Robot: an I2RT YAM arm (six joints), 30 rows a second.
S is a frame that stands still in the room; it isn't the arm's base.
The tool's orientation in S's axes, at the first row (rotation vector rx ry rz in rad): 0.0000 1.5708 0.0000
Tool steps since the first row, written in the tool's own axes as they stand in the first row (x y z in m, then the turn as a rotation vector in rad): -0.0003 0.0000 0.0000 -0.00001 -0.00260 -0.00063; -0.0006 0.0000 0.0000 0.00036 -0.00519 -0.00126; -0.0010 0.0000 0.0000 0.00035 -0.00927 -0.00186; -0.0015 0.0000 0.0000 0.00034 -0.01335 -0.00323; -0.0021 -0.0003 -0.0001 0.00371 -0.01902 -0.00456; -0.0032 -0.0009 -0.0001 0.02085 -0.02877 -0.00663; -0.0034 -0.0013 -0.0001 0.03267 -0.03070 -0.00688; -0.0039 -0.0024 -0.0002 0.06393 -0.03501 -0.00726; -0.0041 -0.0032 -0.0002 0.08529 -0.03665 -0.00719; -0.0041 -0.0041 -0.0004 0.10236 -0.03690 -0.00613; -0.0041 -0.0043 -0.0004 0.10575 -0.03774 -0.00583; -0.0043 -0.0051 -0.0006 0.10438 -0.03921 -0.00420
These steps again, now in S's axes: 0.0000 0.0000 0.0003 -0.00063 -0.00260 0.00001; 0.0000 0.0000 0.0006 -0.00126 -0.00519 -0.00036; 0.0000 0.0000 0.0010 -0.00186 -0.00927 -0.00035; 0.0000 0.0000 0.0015 -0.00323 -0.01335 -0.00034; -0.0001 -0.0003 0.0021 -0.00456 -0.01902 -0.00371; -0.0001 -0.0009 0.0032 -0.00663 -0.02877 -0.02085; -0.0001 -0.0013 0.0034 -0.00688 -0.03070 -0.03267; -0.0002 -0.0024 0.0039 -0.00726 -0.03501 -0.06393; -0.0002 -0.0032 0.0041 -0.00719 -0.03665 -0.08529; -0.0004 -0.0041 0.0041 -0.00613 -0.03690 -0.10236; -0.0004 -0.0043 0.0041 -0.00583 -0.03774 -0.10575; -0.0006 -0.0051 0.0043 -0.00420 -0.03921 -0.10438
